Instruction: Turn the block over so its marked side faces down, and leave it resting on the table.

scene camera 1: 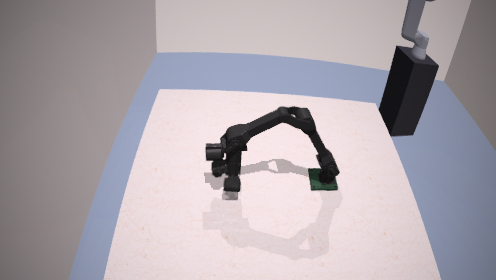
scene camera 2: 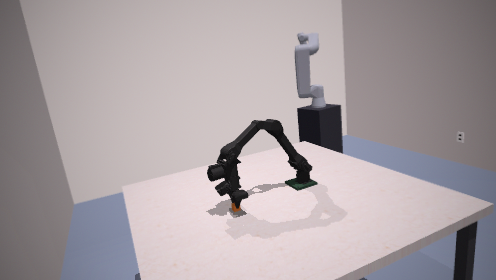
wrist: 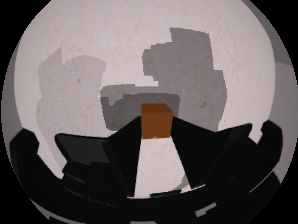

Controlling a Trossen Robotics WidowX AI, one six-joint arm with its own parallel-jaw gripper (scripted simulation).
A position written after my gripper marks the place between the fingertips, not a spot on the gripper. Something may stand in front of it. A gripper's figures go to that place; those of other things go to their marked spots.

Labels:
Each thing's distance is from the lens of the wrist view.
my gripper [wrist: 154,119]: 10 cm
orange block [wrist: 156,119]: 8 cm

